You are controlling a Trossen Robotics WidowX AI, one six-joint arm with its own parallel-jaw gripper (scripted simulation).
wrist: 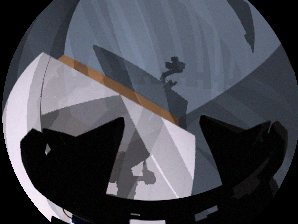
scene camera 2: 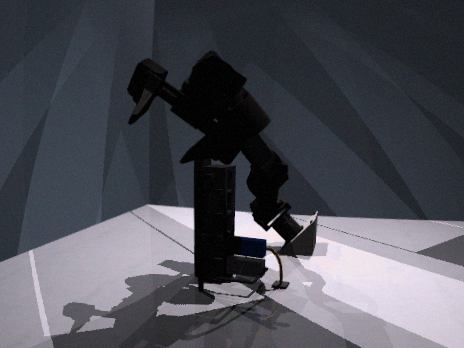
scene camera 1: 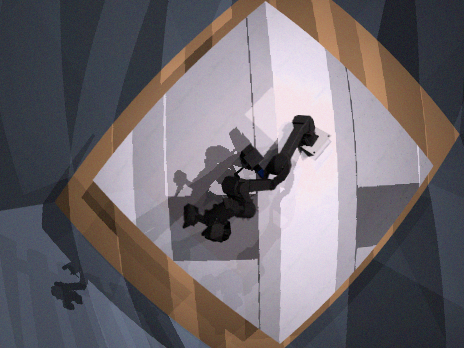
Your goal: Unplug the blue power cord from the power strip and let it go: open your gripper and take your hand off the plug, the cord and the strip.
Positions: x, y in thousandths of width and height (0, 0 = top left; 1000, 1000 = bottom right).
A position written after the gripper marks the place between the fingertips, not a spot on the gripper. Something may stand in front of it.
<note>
The gripper (scene camera 2: 335, 407) is open, holding nothing. Also in view: a blue plug (scene camera 2: 531, 708).
The gripper is seen too in the wrist view (wrist: 549, 538) and in scene camera 1 (scene camera 1: 415, 665).
</note>
